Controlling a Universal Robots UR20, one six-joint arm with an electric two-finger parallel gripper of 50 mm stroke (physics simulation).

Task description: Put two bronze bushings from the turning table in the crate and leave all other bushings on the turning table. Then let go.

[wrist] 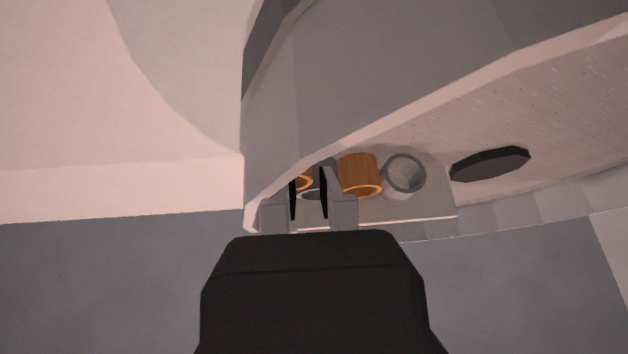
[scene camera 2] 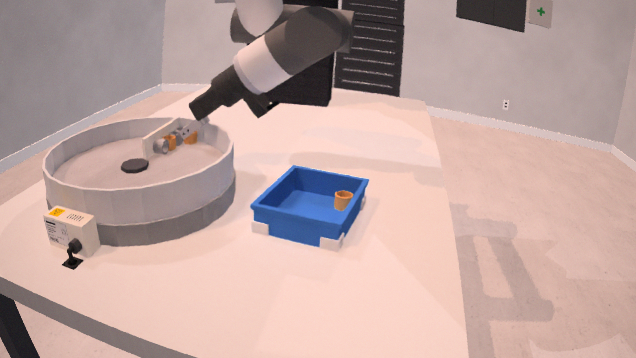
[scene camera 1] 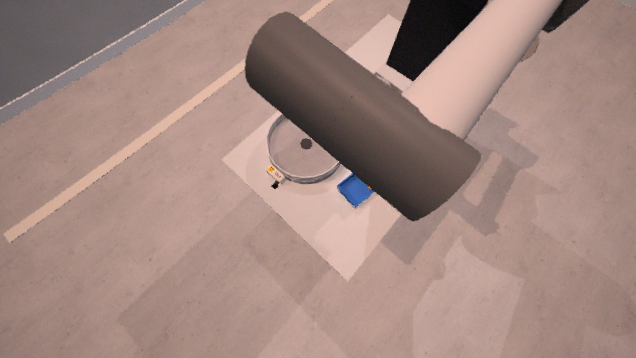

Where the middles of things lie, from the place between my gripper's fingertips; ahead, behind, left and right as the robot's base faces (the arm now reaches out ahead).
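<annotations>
The blue crate (scene camera 2: 299, 206) is what I measure from here: my gripper is 50 mm above it and 350 mm to the right of it, and it is also 10 mm short of the crate.
</annotations>
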